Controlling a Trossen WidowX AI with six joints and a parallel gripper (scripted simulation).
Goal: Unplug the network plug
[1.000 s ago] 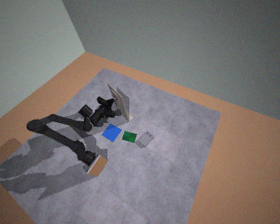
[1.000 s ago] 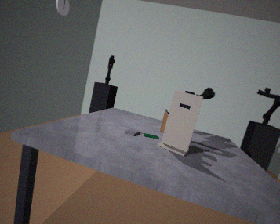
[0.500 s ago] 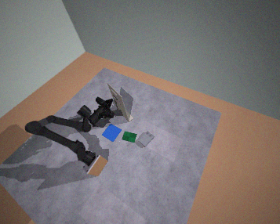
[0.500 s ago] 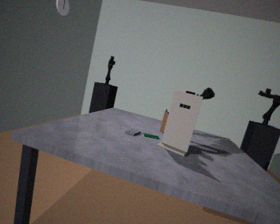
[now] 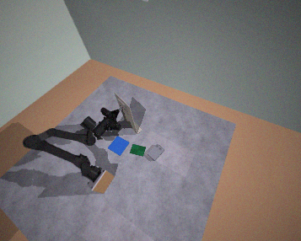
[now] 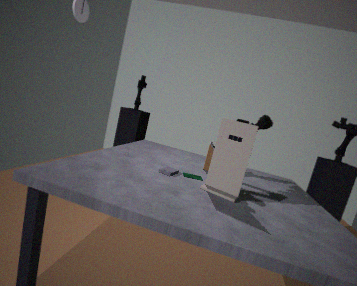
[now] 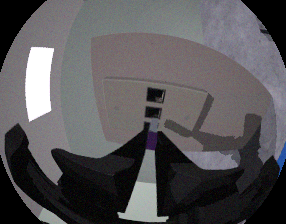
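Right now the blue square is 140 mm behind my gripper tip, 40 mm to the right of it and 270 mm below it. Also, from my gripper tip: beige panel 40 mm ahead, 20 mm to the right, 110 mm below; plug right at my gripper tip; green tile 90 mm behind, 180 mm to the right, 270 mm below.
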